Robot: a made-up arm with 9 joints. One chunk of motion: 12 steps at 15 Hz.
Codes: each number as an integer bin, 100 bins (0 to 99) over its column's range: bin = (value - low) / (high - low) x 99, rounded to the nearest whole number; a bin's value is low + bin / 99 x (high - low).
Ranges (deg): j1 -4.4..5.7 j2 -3.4..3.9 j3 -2.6..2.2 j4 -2.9..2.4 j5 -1.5..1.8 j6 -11.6..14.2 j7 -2.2..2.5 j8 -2.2..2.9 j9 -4..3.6
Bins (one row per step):
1: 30 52 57 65 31 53 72 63 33
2: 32 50 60 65 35 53 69 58 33
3: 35 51 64 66 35 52 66 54 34
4: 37 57 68 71 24 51 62 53 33
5: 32 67 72 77 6 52 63 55 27
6: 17 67 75 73 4 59 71 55 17
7: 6 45 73 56 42 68 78 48 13
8: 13 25 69 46 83 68 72 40 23
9: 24 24 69 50 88 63 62 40 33
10: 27 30 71 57 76 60 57 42 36
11: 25 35 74 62 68 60 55 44 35
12: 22 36 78 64 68 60 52 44 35
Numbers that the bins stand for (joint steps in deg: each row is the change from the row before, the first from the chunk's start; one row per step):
1: -1.339 0.434 0.164 0.580 -0.467 2.212 1.218 1.045 -1.467
2: -1.135 0.287 0.309 0.580 -0.333 2.212 1.076 0.788 -1.467
3: -0.829 0.361 0.503 0.633 -0.333 1.952 0.933 0.582 -1.390
4: -0.625 0.803 0.697 0.901 -0.700 1.691 0.743 0.530 -1.467
5: -1.135 1.540 0.891 1.222 -1.300 1.952 0.791 0.633 -1.927
6: -2.666 1.540 1.036 1.008 -1.367 3.776 1.171 0.633 -2.695
7: -3.788 -0.082 0.939 0.098 -0.100 6.121 1.503 0.273 -3.002
8: -3.074 -1.557 0.745 -0.437 1.267 6.121 1.218 -0.139 -2.234
9: -1.952 -1.630 0.745 -0.223 1.433 4.818 0.743 -0.139 -1.467
10: -1.645 -1.188 0.842 0.152 1.033 4.036 0.506 -0.036 -1.236
11: -1.849 -0.819 0.988 0.419 0.767 4.036 0.411 0.067 -1.313
12: -2.156 -0.745 1.182 0.526 0.767 4.036 0.269 0.067 -1.313

